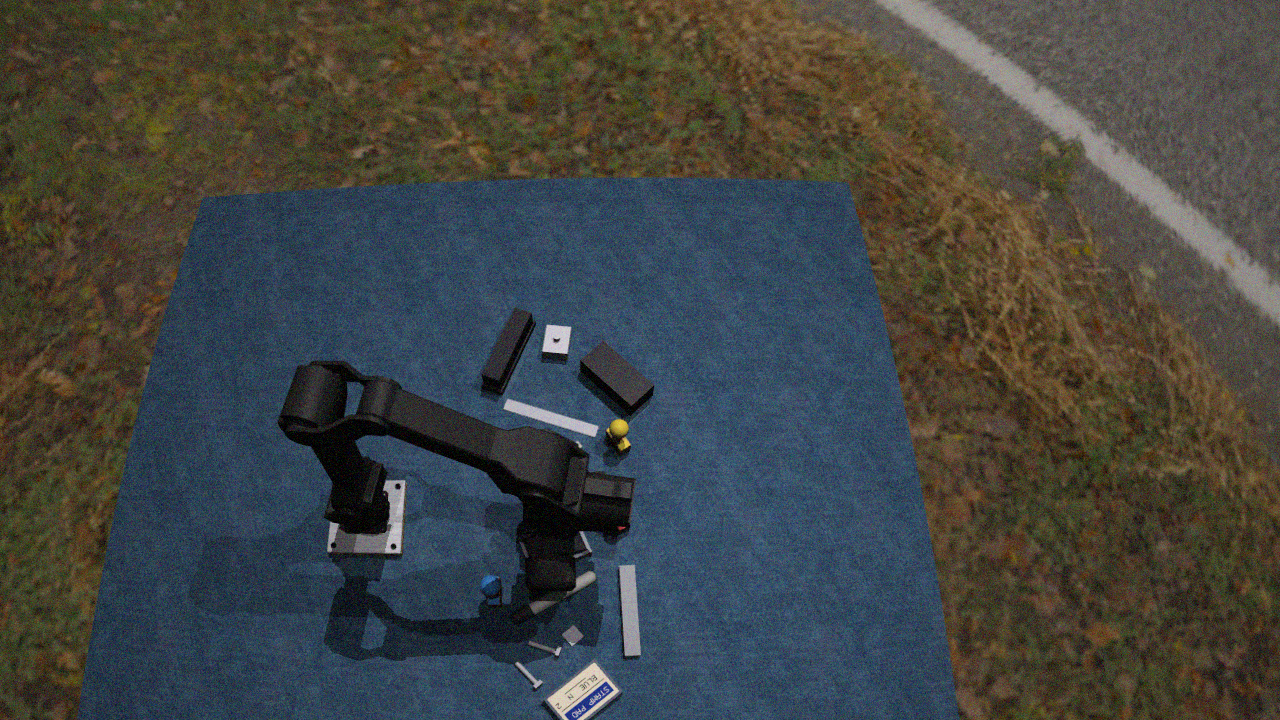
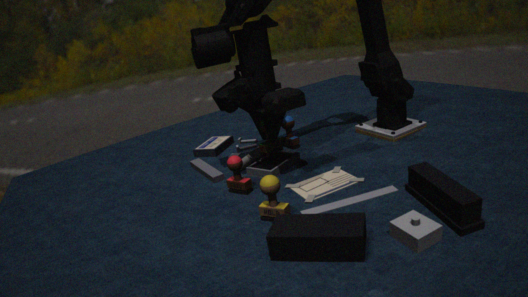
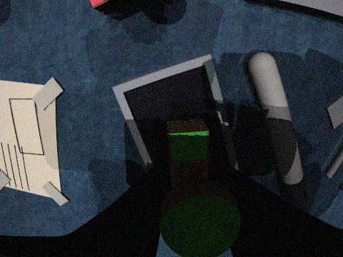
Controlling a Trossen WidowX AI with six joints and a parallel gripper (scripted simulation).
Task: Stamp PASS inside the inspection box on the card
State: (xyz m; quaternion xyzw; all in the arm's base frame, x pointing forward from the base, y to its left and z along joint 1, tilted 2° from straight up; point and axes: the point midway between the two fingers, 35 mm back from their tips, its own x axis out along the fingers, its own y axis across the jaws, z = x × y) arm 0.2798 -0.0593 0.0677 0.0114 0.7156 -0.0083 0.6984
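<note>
Now: gripper tip 5 cm above the dark ink pad tray. From my gripper tip the other things lie so: white marker (8 cm to the right, 4 cm below, 2 cm behind); red stamp (9 cm ahead, 4 cm to the left, 3 cm below); green-knobbed stamp (right at my gripper tip).
</note>
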